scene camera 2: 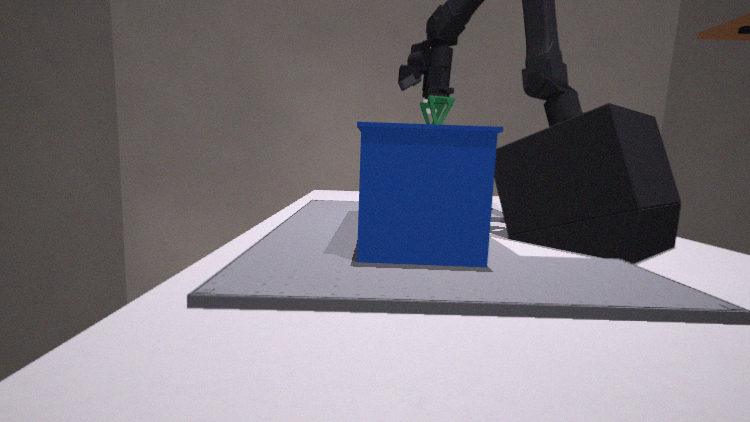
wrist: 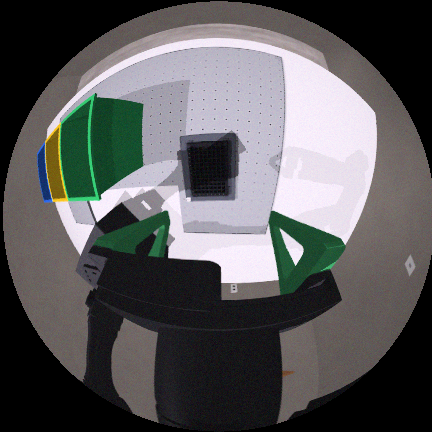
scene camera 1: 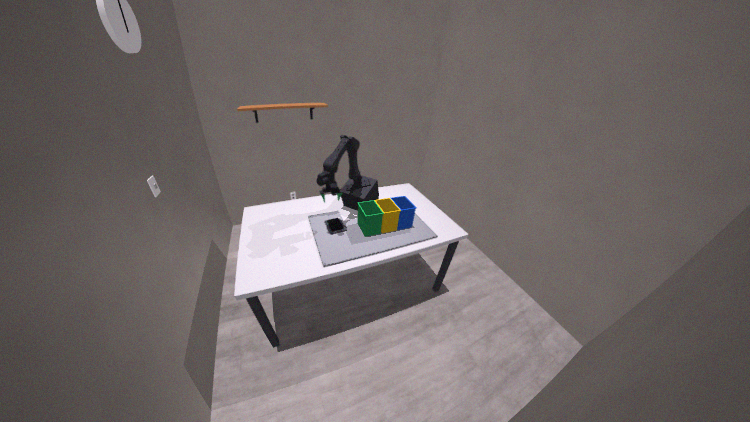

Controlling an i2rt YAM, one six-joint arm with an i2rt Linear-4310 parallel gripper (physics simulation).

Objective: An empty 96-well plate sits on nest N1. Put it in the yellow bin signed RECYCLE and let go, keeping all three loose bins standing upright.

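Places are measured from the arm's base along level axes (x up, y left, z back), in millimetres.
Pixels of known places: gripper, fingertip midpoint: (wrist: pixel 219 215) (scene camera 1: pixel 331 201); arm's base, link origin: (scene camera 2: pixel 569 134) (scene camera 1: pixel 358 185).
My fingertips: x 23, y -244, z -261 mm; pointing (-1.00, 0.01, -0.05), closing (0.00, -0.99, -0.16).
Note:
For each thing: its top centre in the pictures, then the offset to it from my fingertips. Level surfaces: height alone.
- dark 96-well plate, top centre: (wrist: pixel 207 169) (scene camera 1: pixel 335 223) dz +13, dx -194, dy +23 mm
- yellow bin, top centre: (wrist: pixel 51 167) (scene camera 1: pixel 387 205) dz -43, dx -40, dy +389 mm
- green bin, top centre: (wrist: pixel 71 154) (scene camera 1: pixel 370 207) dz -55, dx -40, dy +259 mm
- blue bin, top centre: (scene camera 2: pixel 424 128) (wrist: pixel 41 174) (scene camera 1: pixel 403 202) dz -30, dx -40, dy +518 mm
- grey perforated board, surface height: dx -220 mm
- white table, surface height: dx -233 mm
The dark 96-well plate (scene camera 1: pixel 335 225) (wrist: pixel 210 167) sits in its grey nest (wrist: pixel 233 196) on the left part of the grey board. The yellow bin (scene camera 1: pixel 389 220) (wrist: pixel 56 162) stands upright between the green bin (scene camera 1: pixel 370 223) (wrist: pixel 117 142) and the blue bin (scene camera 1: pixel 406 217) (scene camera 2: pixel 427 199) (wrist: pixel 43 172). In scene camera 2 the blue bin hides the plate and the yellow and green bins. My gripper (scene camera 1: pixel 331 198) (wrist: pixel 219 215) is open and empty, with green fingers pointing down. It is above the board's rear edge, higher than the plate and behind it. No sign text is readable.
The grey perforated board (scene camera 1: pixel 335 254) (scene camera 2: pixel 293 283) (wrist: pixel 255 100) lies on the white table (scene camera 1: pixel 272 278) (scene camera 2: pixel 262 367) (wrist: pixel 325 120). The black arm base (scene camera 1: pixel 360 190) (scene camera 2: pixel 582 183) stands behind the bins. An orange shelf (scene camera 1: pixel 283 106) is on the back wall.

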